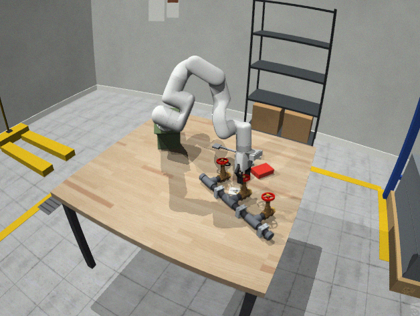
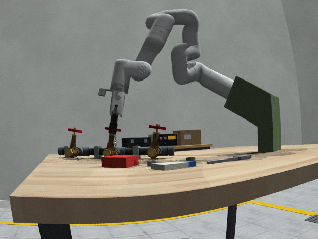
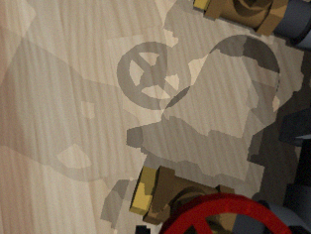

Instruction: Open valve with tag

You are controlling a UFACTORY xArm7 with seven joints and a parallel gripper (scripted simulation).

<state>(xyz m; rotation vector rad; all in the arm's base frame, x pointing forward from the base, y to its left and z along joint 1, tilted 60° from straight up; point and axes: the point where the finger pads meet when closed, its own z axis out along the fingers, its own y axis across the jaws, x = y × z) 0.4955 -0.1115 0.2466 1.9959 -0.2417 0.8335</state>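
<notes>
The white tag lies 50 mm behind my hand, 40 mm to the left of it and 120 mm below it. From my hand the other things lie so: red block 110 mm ahead, 250 mm to the left, 110 mm below; grey wrench 160 mm behind, 470 mm to the left, 120 mm below; blue flat tool 40 mm ahead, 420 mm to the left, 120 mm below.
</notes>
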